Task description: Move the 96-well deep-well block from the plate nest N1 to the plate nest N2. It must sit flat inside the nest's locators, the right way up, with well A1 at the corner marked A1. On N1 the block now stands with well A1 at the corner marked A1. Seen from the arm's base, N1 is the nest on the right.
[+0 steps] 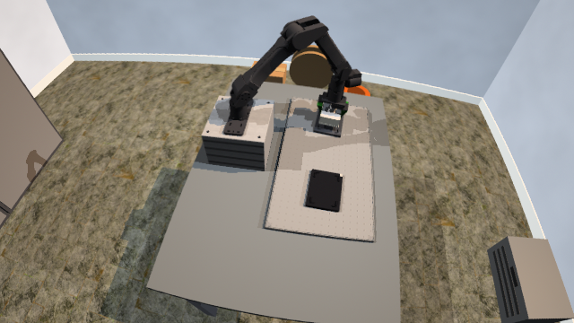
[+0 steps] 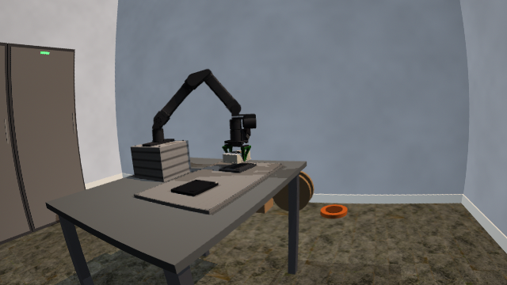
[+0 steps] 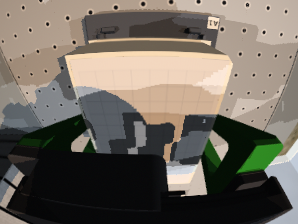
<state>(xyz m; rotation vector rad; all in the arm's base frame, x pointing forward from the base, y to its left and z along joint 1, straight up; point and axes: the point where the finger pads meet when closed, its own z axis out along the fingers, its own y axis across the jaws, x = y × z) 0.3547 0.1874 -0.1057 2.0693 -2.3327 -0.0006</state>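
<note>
Right now the nest N2 is 4 cm below my hand. From my hand the other things lie so: deep-well block: 1 cm above; nest N1: 1 cm behind, 37 cm to the right, 4 cm below.
</note>
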